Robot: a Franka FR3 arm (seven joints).
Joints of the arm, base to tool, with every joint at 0 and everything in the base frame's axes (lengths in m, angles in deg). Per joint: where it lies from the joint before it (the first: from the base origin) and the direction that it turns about. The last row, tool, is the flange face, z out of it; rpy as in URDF.
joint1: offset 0 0 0.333 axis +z
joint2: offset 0 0 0 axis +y
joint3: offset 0 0 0.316 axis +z
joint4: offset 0.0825 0 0 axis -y
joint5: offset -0.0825 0 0.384 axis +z
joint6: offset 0 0 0 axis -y
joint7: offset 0.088 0 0 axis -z
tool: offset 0 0 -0.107 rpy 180 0 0
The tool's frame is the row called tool.
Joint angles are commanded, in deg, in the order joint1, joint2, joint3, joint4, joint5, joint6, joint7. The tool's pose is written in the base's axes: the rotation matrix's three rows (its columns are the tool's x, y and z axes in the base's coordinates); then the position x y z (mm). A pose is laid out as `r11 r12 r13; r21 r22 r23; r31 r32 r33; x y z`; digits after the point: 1 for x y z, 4 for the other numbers.
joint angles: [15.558, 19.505, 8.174, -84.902, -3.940, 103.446, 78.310]
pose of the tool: 0.5867 -0.8098 -0.0043; -0.8097 -0.5864 -0.0230; 0.0161 0.0169 -0.9997; 612.7 249.6 481.1
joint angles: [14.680, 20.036, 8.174, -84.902, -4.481, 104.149, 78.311]
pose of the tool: 0.5762 -0.8173 0.0013; -0.8169 -0.5760 -0.0288; 0.0243 0.0155 -0.9996; 619.3 240.3 476.1
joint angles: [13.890, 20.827, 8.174, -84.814, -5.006, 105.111, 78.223]
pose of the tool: 0.5683 -0.8228 0.0078; -0.8222 -0.5682 -0.0332; 0.0318 0.0124 -0.9994; 626.6 232.3 469.2
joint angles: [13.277, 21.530, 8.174, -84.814, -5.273, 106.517, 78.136]
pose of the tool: 0.5621 -0.8269 0.0200; -0.8263 -0.5624 -0.0309; 0.0368 0.0009 -0.9993; 633.2 226.7 463.1
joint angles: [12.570, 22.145, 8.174, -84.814, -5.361, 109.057, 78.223]
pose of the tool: 0.5510 -0.8330 0.0508; -0.8334 -0.5524 -0.0185; 0.0435 -0.0322 -0.9985; 641.6 220.9 460.0
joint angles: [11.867, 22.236, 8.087, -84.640, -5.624, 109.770, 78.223]
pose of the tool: 0.5402 -0.8390 0.0651; -0.8400 -0.5423 -0.0186; 0.0510 -0.0446 -0.9977; 646.4 212.5 461.5
